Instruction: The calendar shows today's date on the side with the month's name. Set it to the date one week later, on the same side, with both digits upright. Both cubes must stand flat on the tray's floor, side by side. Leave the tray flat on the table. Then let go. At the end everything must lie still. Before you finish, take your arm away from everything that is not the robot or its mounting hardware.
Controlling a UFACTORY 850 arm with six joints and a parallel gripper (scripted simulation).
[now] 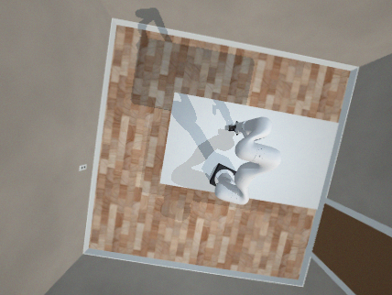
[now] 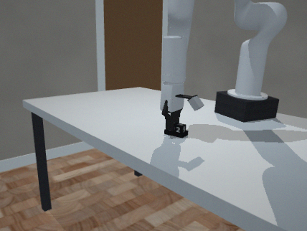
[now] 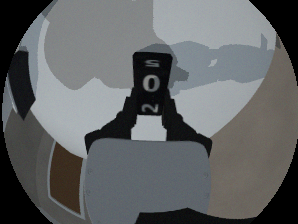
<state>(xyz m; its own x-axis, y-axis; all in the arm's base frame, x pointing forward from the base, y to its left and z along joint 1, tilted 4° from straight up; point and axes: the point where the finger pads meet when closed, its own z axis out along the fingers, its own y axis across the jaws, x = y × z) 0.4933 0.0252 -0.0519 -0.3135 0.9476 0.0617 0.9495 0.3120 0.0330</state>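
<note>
The black calendar tray is 10 mm behind my hand, 20 mm to the left of it and 30 mm below it.
</note>
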